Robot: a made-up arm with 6 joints. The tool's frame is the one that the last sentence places.
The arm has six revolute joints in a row. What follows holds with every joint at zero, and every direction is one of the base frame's.
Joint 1 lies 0.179 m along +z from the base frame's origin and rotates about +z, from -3.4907 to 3.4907 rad.
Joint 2 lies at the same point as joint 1 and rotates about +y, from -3.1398 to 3.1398 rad.
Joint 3 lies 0.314 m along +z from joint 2 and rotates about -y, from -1.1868 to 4.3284 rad.
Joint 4 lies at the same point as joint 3 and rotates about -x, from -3.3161 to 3.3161 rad.
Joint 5 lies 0.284 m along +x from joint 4 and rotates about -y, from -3.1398 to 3.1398 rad.
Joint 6 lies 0.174 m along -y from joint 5 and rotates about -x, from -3.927 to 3.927 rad.
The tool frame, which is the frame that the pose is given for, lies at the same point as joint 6; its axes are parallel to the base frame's.
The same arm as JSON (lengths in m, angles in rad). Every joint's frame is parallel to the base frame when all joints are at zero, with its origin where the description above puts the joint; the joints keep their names.
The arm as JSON. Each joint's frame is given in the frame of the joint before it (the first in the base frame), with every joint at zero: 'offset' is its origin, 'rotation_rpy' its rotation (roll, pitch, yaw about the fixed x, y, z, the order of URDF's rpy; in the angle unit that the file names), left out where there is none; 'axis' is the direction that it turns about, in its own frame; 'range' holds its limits. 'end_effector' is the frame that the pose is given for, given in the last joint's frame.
{"length_unit": "m", "angle_unit": "rad", "chain": [{"id": "joint 1", "offset": [0.0, 0.0, 0.179], "axis": [0.0, 0.0, 1.0], "range": [-3.4907, 3.4907]}, {"id": "joint 2", "offset": [0.0, 0.0, 0.0], "axis": [0.0, 1.0, 0.0], "range": [-3.1398, 3.1398]}, {"id": "joint 3", "offset": [0.0, 0.0, 0.314], "axis": [0.0, -1.0, 0.0], "range": [-1.1868, 4.3284]}, {"id": "joint 4", "offset": [0.0, 0.0, 0.0], "axis": [-1.0, 0.0, 0.0], "range": [-3.3161, 3.3161]}, {"id": "joint 5", "offset": [0.284, 0.0, 0.0], "axis": [0.0, -1.0, 0.0], "range": [-3.1398, 3.1398]}, {"id": "joint 6", "offset": [0.0, -0.174, 0.0], "axis": [-1.0, 0.0, 0.0], "range": [-3.927, 3.927]}], "end_effector": {"offset": [0.0, 0.0, 0.0]}}
